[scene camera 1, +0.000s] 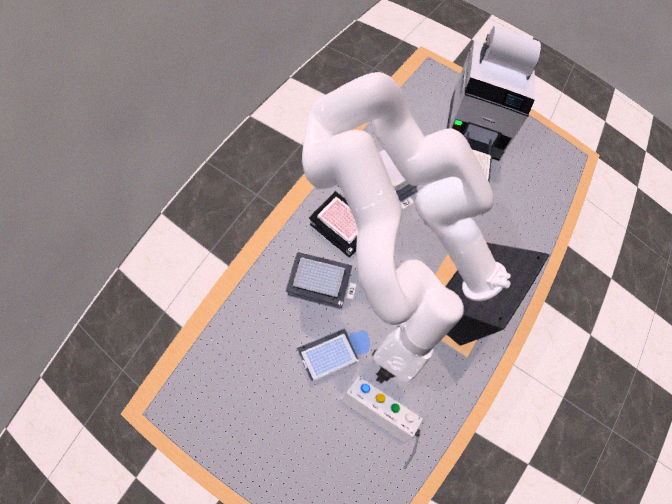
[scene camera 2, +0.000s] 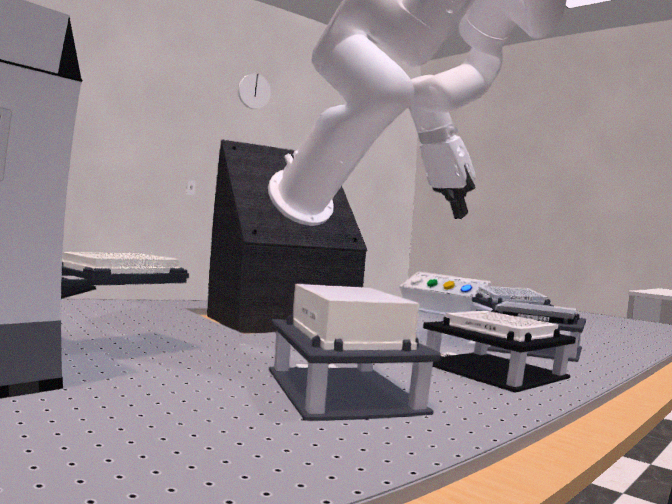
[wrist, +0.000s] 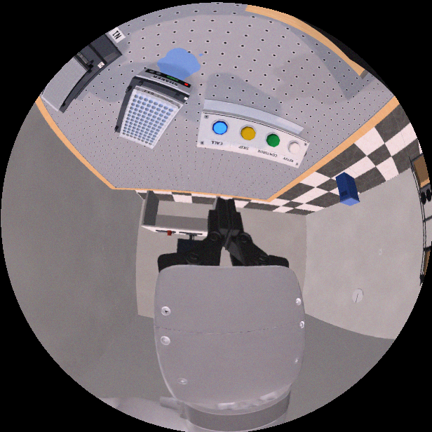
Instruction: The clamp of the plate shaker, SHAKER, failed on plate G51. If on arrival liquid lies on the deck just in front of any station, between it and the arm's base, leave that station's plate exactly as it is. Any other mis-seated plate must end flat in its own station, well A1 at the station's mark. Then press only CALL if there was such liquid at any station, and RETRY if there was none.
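Note:
Plate G51 [scene camera 1: 329, 356] [wrist: 150, 117] lies on the SHAKER [wrist: 162, 80]; it looks slightly off square, and its exact seating is unclear. A blue liquid patch [scene camera 1: 359, 342] [wrist: 180, 62] lies on the deck in front of the SHAKER, on the arm-base side. The button box [scene camera 1: 374, 410] [scene camera 2: 434, 299] [wrist: 206, 134] carries the blue CALL button [scene camera 1: 365, 388] [scene camera 2: 466, 288] [wrist: 220, 128] and the white RETRY button [scene camera 1: 409, 417] [scene camera 2: 416, 281] [wrist: 294, 146], with SKIP and CONTINUE between them. My gripper [scene camera 1: 383, 376] [scene camera 2: 460, 215] [wrist: 222, 208] is shut and empty, raised above the box and touching no button.
A grey plate [scene camera 1: 320, 276] sits on a dark station beside the SHAKER. A pink-welled plate [scene camera 1: 339, 217] [scene camera 2: 504, 324] sits on a black stand. A cream block [scene camera 2: 355, 314] stands on another stand. A tall machine [scene camera 1: 498, 116] [scene camera 2: 29, 217] holds out another plate [scene camera 1: 481, 162] [scene camera 2: 119, 260].

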